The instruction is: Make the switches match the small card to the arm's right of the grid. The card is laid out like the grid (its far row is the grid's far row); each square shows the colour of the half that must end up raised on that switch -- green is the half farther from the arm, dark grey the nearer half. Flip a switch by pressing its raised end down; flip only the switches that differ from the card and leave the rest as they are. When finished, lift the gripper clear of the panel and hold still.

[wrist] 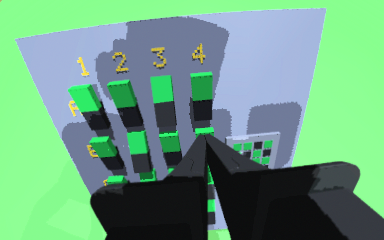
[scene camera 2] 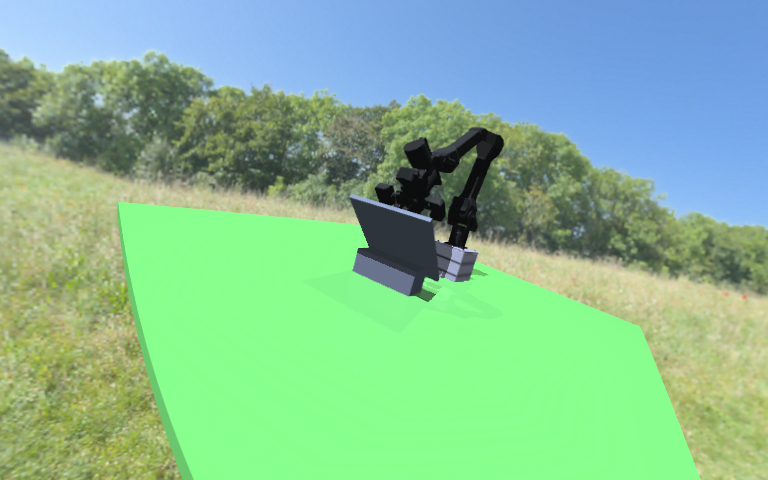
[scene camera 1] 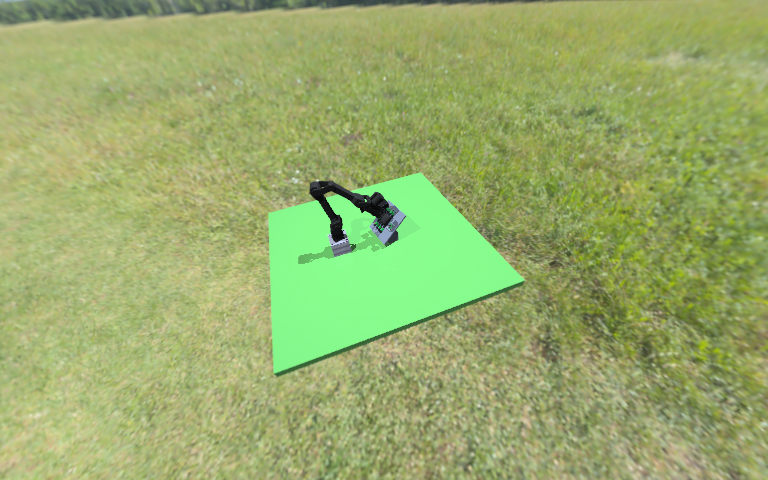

Labels:
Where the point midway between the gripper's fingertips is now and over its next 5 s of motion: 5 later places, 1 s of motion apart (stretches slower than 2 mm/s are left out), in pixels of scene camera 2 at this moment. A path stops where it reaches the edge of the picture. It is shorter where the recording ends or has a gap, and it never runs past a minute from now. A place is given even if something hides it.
My gripper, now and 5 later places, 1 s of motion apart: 392,224; 394,220; 432,228; 424,244; 423,245; 423,246

